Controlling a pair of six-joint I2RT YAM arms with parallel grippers.
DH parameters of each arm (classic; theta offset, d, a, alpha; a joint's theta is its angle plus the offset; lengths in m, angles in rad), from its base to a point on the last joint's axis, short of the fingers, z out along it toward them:
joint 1: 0 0.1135 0.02 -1.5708
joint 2: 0 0 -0.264 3.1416
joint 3: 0.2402 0 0.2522 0
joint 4: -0.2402 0 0.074 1.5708
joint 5: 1.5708 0 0 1.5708
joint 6: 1.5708 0.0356 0 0
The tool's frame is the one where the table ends.
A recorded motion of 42 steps. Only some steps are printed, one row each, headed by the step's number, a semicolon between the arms.
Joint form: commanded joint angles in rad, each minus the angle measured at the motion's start. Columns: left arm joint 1, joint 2, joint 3, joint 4, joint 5, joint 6; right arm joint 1, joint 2, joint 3, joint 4, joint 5, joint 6.
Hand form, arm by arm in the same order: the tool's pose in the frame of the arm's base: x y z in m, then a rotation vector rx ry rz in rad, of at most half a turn. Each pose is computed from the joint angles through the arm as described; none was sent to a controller.
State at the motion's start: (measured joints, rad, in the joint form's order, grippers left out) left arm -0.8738 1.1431 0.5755 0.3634 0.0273 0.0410; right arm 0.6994 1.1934 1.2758 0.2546 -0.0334 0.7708
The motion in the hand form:
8: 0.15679 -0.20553 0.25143 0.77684 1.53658 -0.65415; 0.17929 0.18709 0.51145 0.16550 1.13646 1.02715
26: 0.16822 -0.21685 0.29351 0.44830 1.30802 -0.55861; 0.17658 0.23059 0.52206 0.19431 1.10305 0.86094
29: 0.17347 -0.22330 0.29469 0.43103 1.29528 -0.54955; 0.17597 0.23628 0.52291 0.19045 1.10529 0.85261
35: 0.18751 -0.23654 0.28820 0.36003 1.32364 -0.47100; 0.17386 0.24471 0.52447 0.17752 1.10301 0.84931
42: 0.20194 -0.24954 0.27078 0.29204 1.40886 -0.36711; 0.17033 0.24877 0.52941 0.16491 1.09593 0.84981
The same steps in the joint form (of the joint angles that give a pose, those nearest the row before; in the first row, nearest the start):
8: -0.0475 0.0182 -0.0296 0.1439 -0.0433 -0.0118; 0.1579 0.0395 0.1064 0.1150 0.4103 -0.2591
26: -0.0727 0.0968 0.0460 0.4737 -0.3042 0.0168; 0.2860 0.1833 0.2295 0.2178 0.6218 -0.4806
29: -0.0727 0.1388 0.0704 0.5094 -0.3186 0.0234; 0.2997 0.2006 0.2464 0.2213 0.6345 -0.4972
35: -0.0715 0.2377 0.1174 0.5568 -0.4172 0.0340; 0.3217 0.2245 0.2695 0.2317 0.6439 -0.5222
42: -0.0710 0.3389 0.1580 0.5483 -0.5389 0.0207; 0.3391 0.2378 0.2972 0.2301 0.6469 -0.5441

